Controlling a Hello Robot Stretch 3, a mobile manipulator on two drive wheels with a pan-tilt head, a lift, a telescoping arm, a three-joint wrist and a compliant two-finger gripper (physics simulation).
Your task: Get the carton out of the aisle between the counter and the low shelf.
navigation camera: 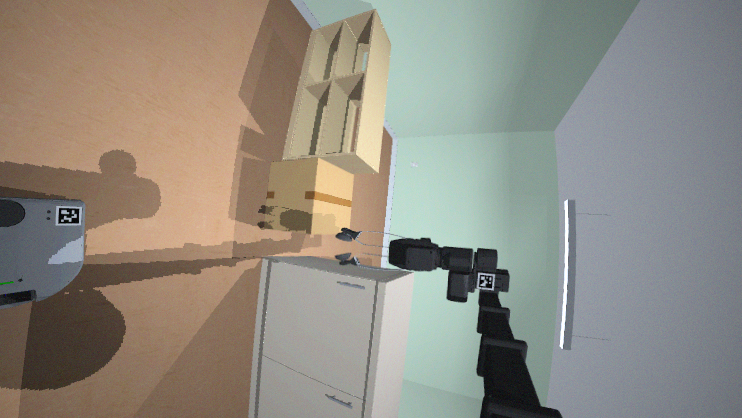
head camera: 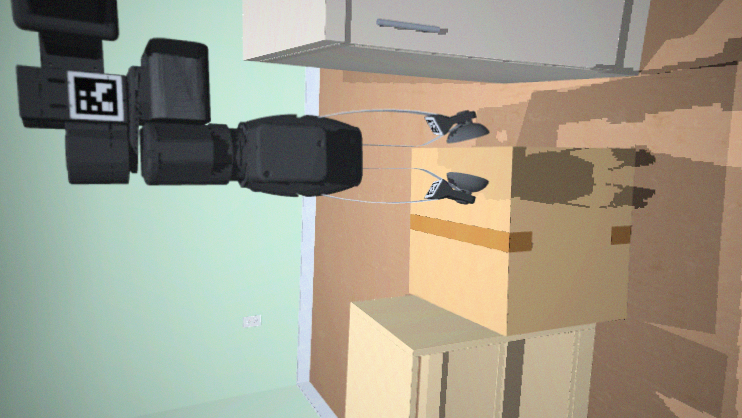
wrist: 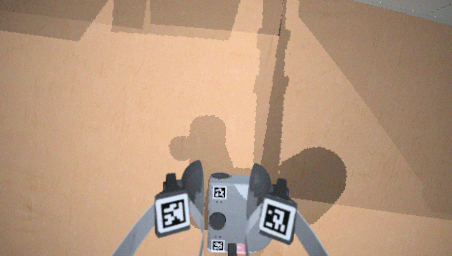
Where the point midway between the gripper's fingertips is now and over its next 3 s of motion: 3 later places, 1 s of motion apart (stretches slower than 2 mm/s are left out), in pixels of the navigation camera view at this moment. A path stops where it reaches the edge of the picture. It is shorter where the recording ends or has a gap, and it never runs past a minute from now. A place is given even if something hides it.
My gripper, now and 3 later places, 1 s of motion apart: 336, 245; 350, 242; 366, 239; 391, 200
